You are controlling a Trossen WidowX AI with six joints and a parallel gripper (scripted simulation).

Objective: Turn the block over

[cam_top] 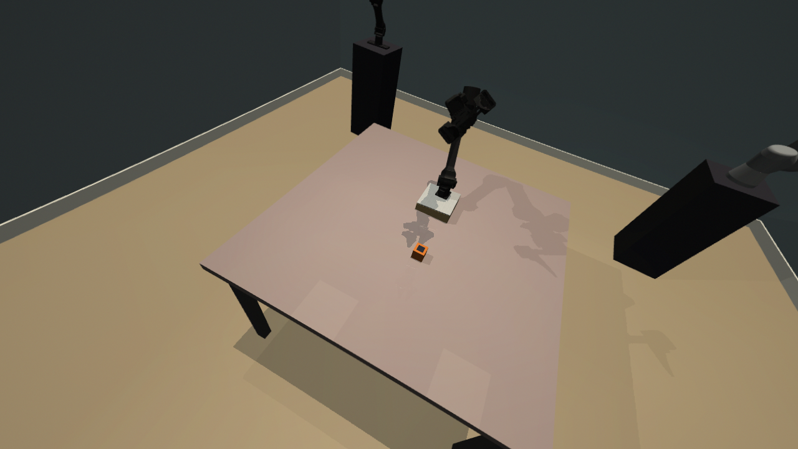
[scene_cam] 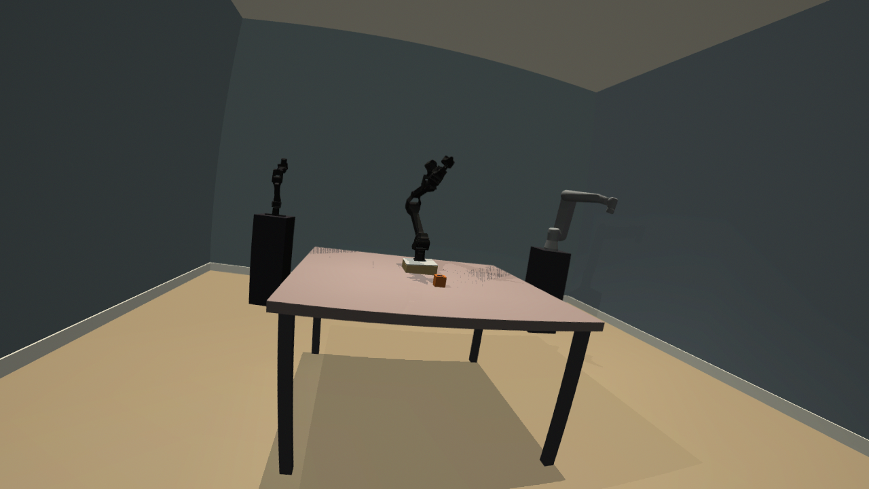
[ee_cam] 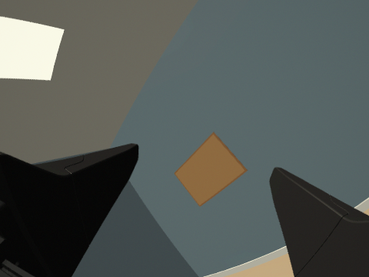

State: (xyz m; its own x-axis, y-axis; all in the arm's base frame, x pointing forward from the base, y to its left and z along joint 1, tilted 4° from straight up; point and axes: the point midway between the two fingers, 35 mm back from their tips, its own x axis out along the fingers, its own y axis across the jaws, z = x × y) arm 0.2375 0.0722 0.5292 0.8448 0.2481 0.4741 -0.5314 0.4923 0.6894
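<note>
Now: gripper tip 90 mm short of the orange block, 20 mm to the right of it and 560 mm above it.
</note>
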